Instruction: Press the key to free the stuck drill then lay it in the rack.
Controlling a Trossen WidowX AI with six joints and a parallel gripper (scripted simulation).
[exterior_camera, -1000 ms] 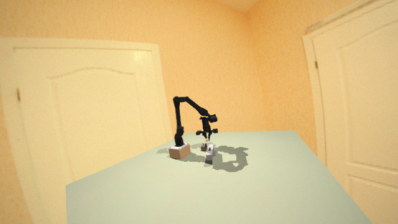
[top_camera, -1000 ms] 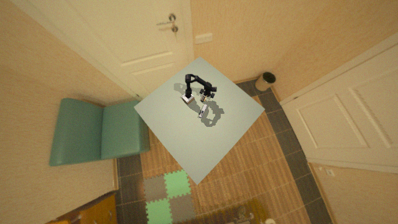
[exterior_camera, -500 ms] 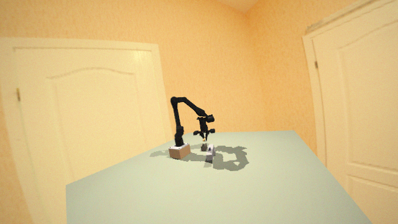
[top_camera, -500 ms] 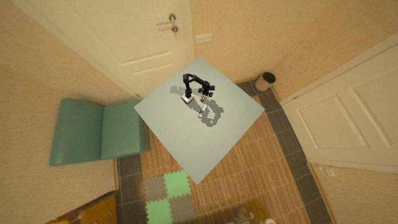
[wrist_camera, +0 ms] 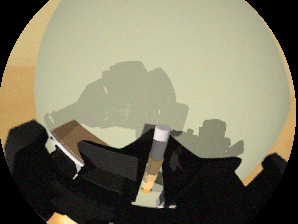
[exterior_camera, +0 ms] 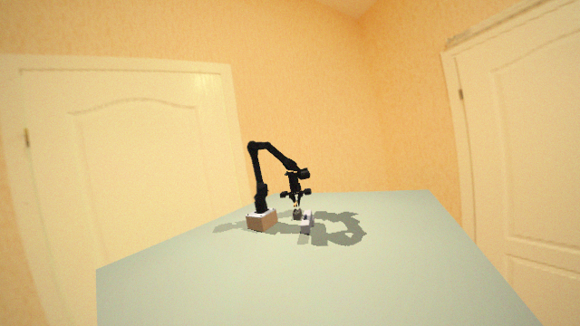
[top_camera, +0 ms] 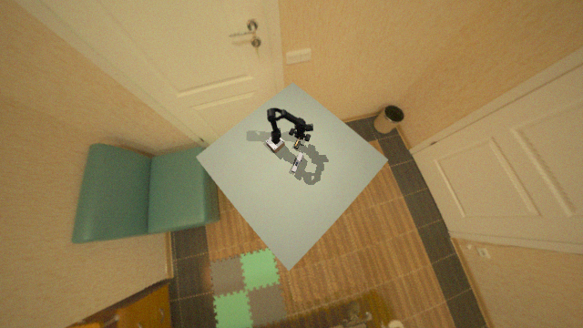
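Now: the drill 10 mm ahead of my gripper tip, 40 mm to the right of it and 30 mm above it. From my gripper tip the other things lie so: small grey-brown block 20 mm ahead, 40 mm to the right, 30 mm below.
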